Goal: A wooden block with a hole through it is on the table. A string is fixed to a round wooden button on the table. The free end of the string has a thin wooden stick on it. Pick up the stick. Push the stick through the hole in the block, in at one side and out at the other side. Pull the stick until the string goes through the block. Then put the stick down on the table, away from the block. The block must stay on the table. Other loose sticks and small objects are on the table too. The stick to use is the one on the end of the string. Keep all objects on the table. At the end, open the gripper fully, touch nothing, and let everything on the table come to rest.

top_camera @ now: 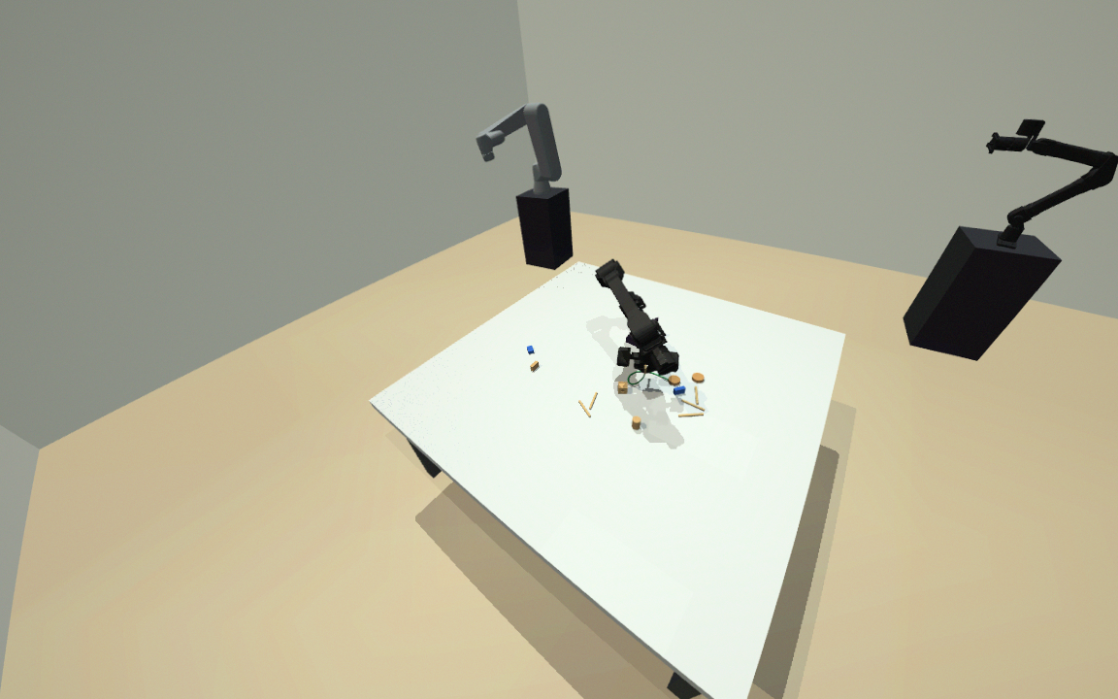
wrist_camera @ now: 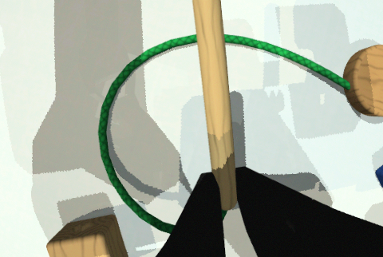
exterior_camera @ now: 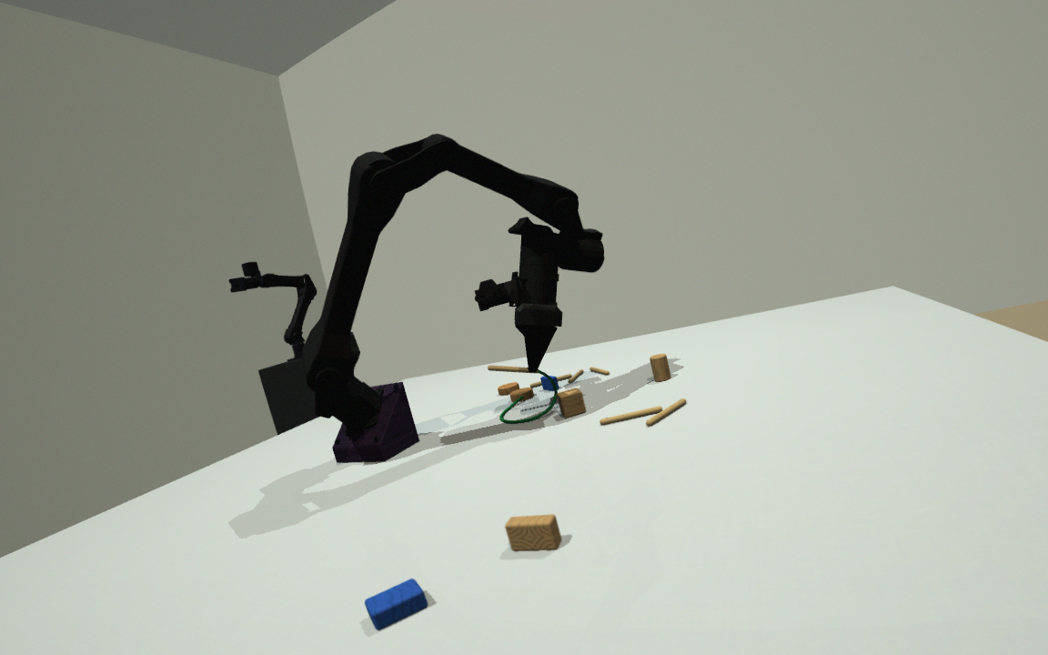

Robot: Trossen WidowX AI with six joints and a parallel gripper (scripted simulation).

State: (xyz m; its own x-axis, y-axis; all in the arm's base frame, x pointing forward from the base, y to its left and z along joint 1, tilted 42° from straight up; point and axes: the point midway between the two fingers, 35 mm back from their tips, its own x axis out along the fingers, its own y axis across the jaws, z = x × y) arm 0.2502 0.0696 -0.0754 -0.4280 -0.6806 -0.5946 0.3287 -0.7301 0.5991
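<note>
The wooden cylinder lies 18 cm ahead of my gripper tip, 5 cm to the left of it and 4 cm below it. From my gripper tip the other things lie so: small wooden cube 6 cm ahead, 5 cm to the right, 4 cm below; thin wooden stick 1 cm behind, 1 cm above.
</note>
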